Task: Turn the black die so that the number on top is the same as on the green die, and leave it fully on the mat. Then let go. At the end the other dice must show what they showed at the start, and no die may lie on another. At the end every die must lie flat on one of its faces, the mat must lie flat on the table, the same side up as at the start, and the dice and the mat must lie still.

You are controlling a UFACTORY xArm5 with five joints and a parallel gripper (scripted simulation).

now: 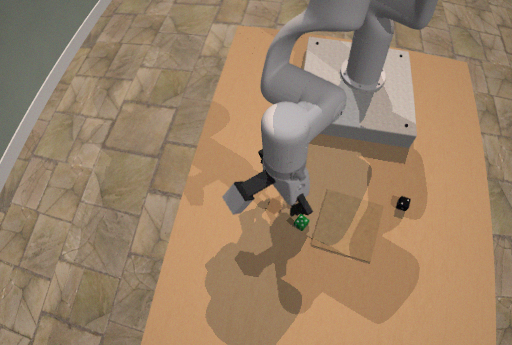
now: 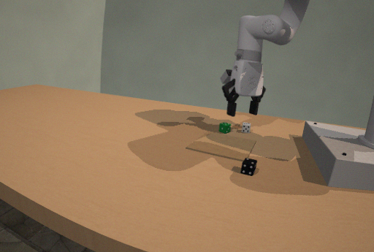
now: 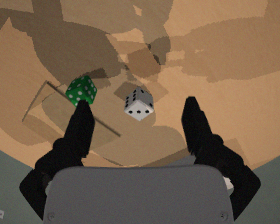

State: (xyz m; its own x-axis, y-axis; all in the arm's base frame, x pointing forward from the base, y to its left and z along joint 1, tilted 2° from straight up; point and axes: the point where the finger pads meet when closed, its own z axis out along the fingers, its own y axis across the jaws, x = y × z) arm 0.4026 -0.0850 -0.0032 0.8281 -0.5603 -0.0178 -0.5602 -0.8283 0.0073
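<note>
Right now the white die is 40 mm below my hand, 20 mm behind it and 10 mm to the left of it. Also, from my hand: tan mat (160 mm to the left, 50 mm below); then black die (270 mm to the left, 90 mm behind, 40 mm below); then green die (60 mm to the left, 40 mm below, 30 mm ahead).
</note>
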